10 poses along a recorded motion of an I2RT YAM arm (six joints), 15 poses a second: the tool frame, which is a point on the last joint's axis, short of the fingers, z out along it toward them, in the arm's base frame.
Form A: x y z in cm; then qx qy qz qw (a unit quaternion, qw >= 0).
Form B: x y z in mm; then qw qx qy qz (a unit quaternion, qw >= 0). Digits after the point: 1 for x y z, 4 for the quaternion.
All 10 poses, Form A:
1: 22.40 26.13 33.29 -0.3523 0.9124 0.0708 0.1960
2: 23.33 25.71 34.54 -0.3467 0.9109 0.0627 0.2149
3: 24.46 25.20 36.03 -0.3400 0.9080 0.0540 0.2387
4: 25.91 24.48 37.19 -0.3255 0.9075 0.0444 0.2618
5: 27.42 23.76 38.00 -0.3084 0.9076 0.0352 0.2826
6: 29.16 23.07 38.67 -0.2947 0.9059 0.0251 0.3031
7: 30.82 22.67 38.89 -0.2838 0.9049 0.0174 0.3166
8: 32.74 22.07 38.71 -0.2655 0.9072 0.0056 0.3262
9: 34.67 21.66 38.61 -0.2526 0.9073 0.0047 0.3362
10: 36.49 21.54 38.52 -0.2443 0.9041 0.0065 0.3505
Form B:
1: 224.0 261.3 332.9 0.1960 -0.3523 0.9124 0.0708
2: 233.3 257.1 345.4 0.2149 -0.3467 0.9109 0.0627
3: 244.6 252.0 360.3 0.2387 -0.3400 0.9080 0.0540
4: 259.1 244.8 371.9 0.2618 -0.3255 0.9075 0.0444
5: 274.2 237.6 380.0 0.2826 -0.3084 0.9076 0.0352
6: 291.6 230.7 386.7 0.3031 -0.2947 0.9059 0.0251
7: 308.2 226.7 388.9 0.3166 -0.2838 0.9049 0.0174
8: 327.4 220.7 387.1 0.3262 -0.2655 0.9072 0.0056
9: 346.7 216.6 386.1 0.3362 -0.2526 0.9073 0.0047
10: 364.9 215.4 385.2 0.3505 -0.2443 0.9041 0.0065
